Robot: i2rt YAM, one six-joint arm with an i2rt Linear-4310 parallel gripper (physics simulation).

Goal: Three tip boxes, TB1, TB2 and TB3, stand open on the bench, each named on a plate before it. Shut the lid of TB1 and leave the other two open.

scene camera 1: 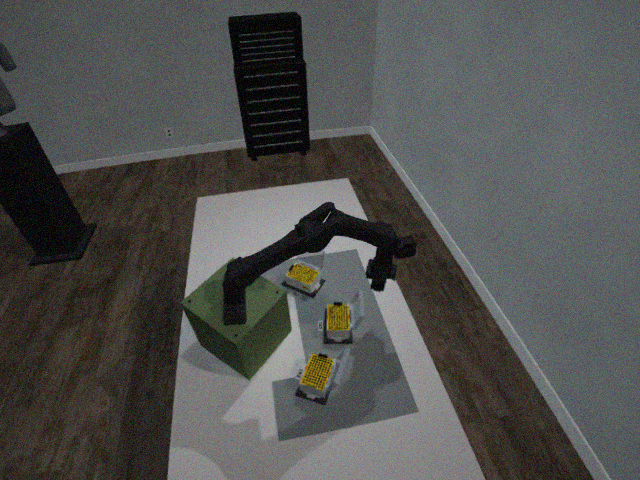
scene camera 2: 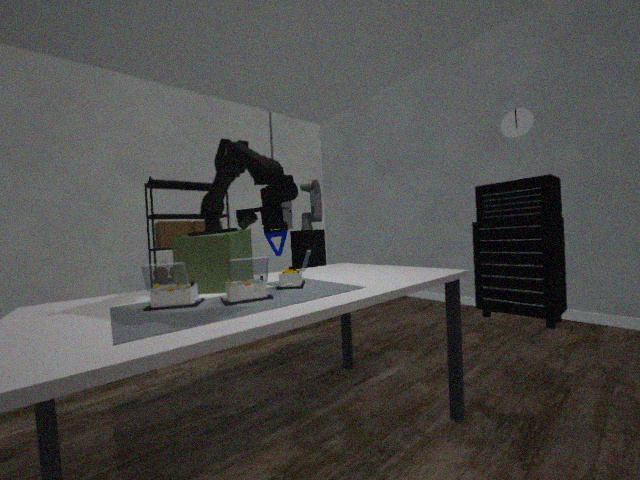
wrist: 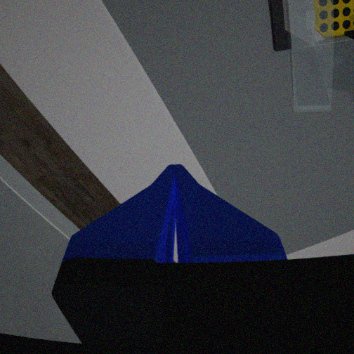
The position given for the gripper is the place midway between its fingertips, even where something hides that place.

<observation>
In view: the gripper (wrist: 175,175), a clear lid (scene camera 2: 249,270), a clear lid (scene camera 2: 161,276), a grey mat (scene camera 1: 373,387) and a tip box TB3 (scene camera 1: 311,290).
The grey mat shows as well in scene camera 2 (scene camera 2: 129,323) and in the wrist view (wrist: 229,92).
</observation>
